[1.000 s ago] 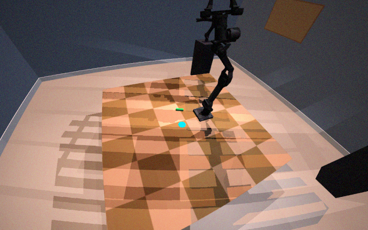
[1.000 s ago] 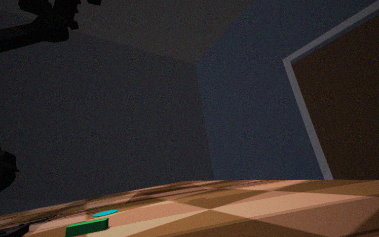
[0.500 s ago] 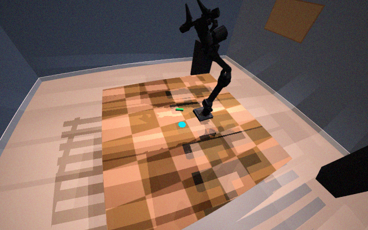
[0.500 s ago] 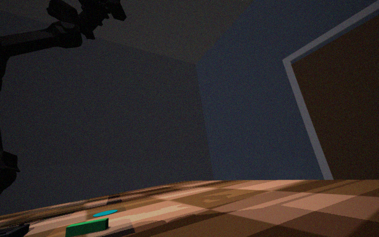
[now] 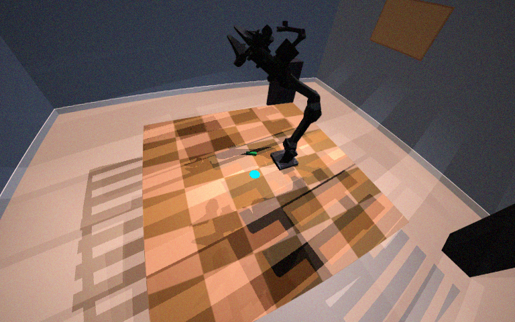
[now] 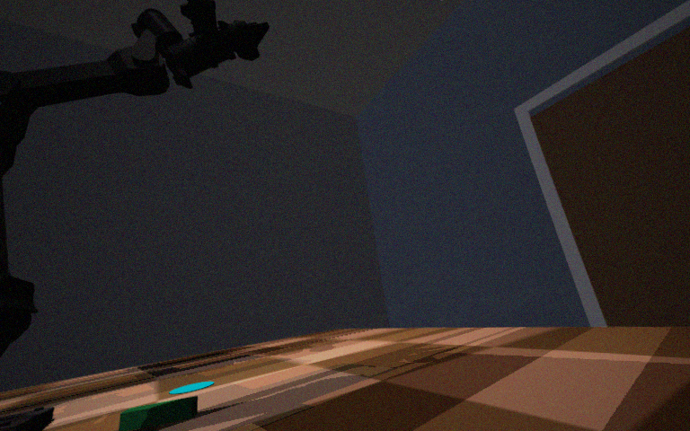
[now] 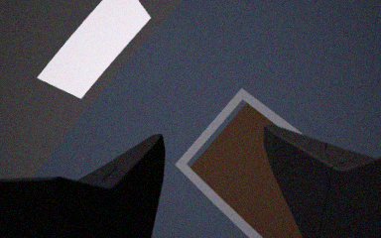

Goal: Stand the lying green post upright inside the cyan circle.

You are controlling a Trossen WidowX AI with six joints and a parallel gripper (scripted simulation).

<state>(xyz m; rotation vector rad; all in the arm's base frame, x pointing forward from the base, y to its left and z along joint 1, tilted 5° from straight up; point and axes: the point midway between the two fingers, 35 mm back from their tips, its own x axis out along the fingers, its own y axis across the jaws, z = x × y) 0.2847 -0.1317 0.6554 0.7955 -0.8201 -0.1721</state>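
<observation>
Right now my gripper tip is 160 mm past the green post, 40 mm to the left of it and 680 mm above it. Round my gripper tip: cyan circle (100 mm behind, 110 mm to the left, 690 mm below).
</observation>
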